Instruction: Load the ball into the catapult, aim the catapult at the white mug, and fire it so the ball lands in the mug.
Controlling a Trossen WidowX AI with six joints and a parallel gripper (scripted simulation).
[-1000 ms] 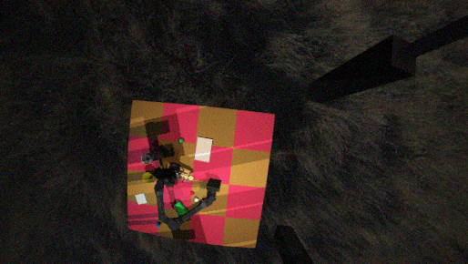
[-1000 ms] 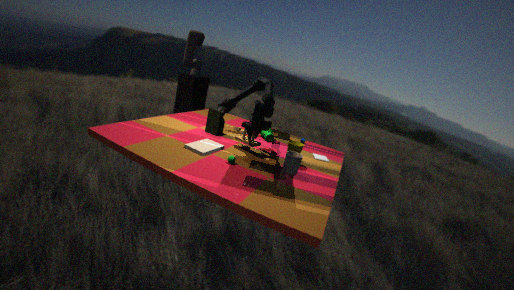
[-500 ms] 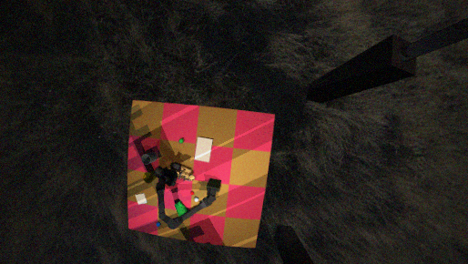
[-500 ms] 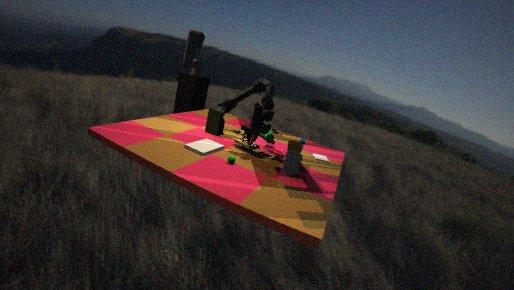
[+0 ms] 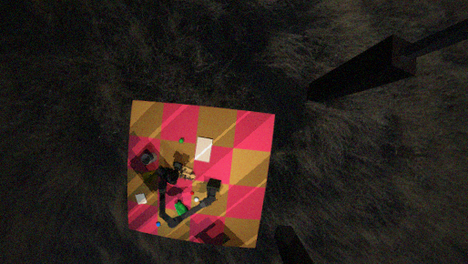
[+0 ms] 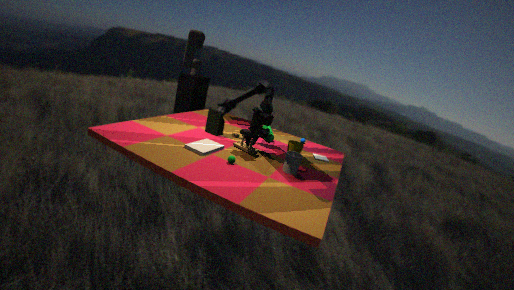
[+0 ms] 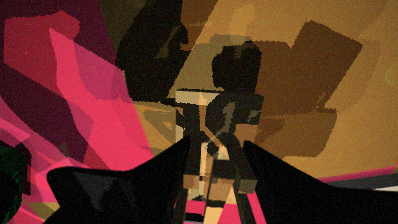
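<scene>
Now: gripper tip 14 cm past the red ball, 19 cm to the right of it and 2 cm above it. Round my gripper tip: yellow object 23 cm ahead, 10 cm to the left, 1 cm below; then green ball 4 cm ahead, 25 cm to the right, 2 cm below; then wooden catapult 7 cm behind, 3 cm to the left, 2 cm above.
</scene>
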